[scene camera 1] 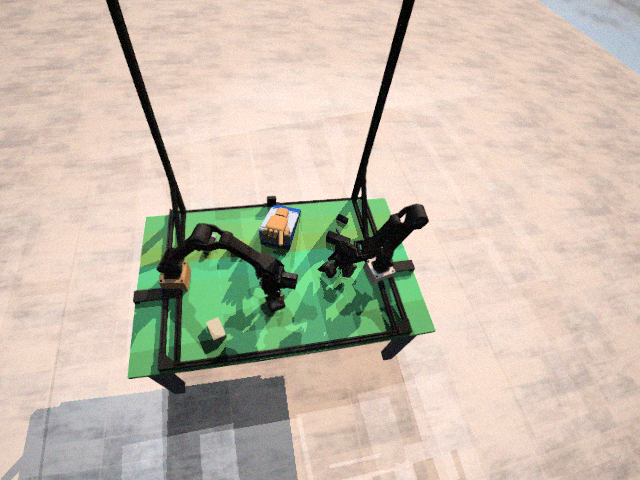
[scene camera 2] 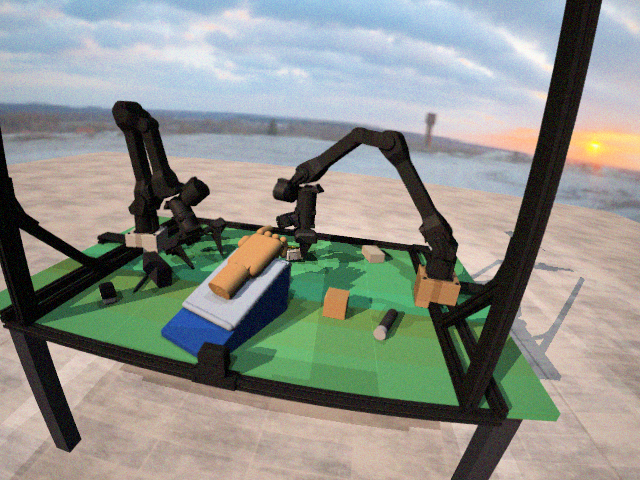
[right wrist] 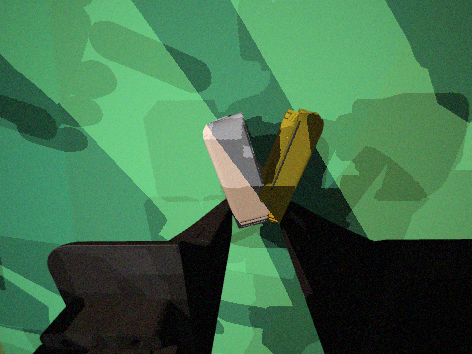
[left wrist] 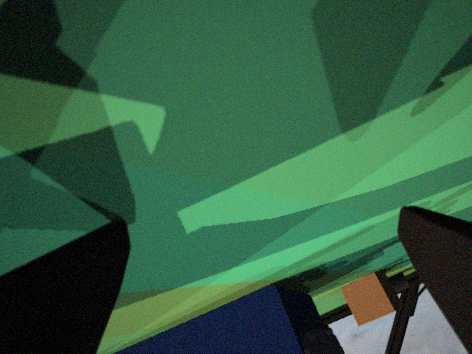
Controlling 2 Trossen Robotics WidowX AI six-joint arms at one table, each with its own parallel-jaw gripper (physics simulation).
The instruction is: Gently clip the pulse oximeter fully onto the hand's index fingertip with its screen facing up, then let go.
same spot on blue and grey block: (scene camera 1: 293,216) = (scene camera 2: 201,290)
